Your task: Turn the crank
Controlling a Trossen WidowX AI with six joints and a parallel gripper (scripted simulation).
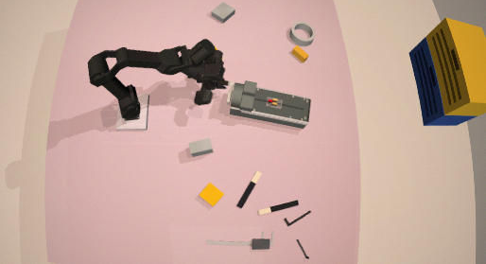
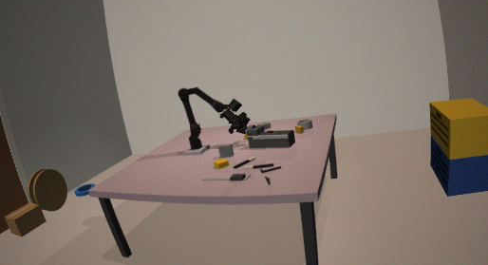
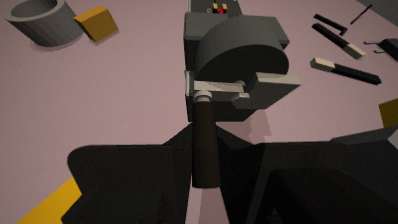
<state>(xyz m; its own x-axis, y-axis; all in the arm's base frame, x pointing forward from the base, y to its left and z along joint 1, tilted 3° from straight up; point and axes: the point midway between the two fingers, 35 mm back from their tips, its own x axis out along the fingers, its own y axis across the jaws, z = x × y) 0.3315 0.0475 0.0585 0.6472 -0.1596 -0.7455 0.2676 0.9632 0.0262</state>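
My gripper tip is 20 mm past the dark crank handle and 30 mm below it. From my gripper tip the other things lie so: orange block 290 mm ahead, 140 mm to the left, 40 mm below; then red pointer 140 mm ahead, 70 mm to the right, 20 mm above.
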